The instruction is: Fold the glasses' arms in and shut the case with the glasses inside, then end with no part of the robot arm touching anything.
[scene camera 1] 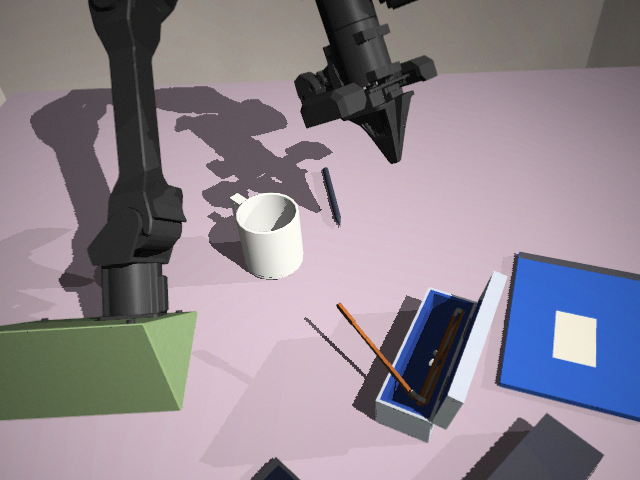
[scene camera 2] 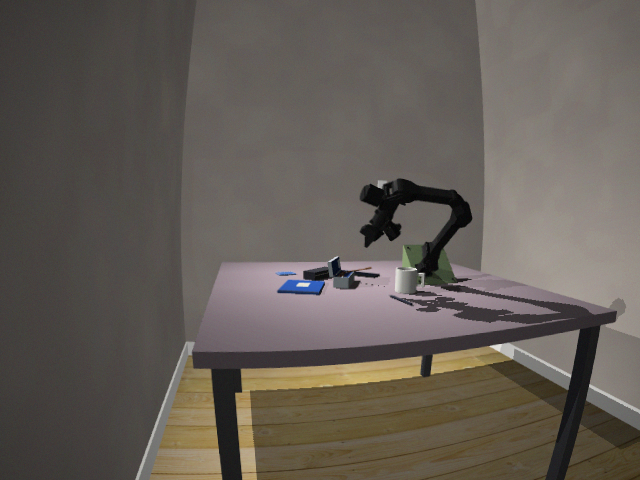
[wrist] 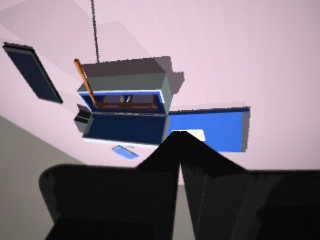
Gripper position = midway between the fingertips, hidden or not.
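From scene camera 1, the gripper [scene camera 1: 395, 162], a white mug [scene camera 1: 270, 255], a glasses case lid [scene camera 1: 455, 392]. From scene camera 2, the gripper [scene camera 2: 365, 247]. From the wrist view, the gripper [wrist: 179, 137], a blue book [wrist: 223, 130], the glasses case lid [wrist: 149, 131]. White mug out of frame in the wrist view.
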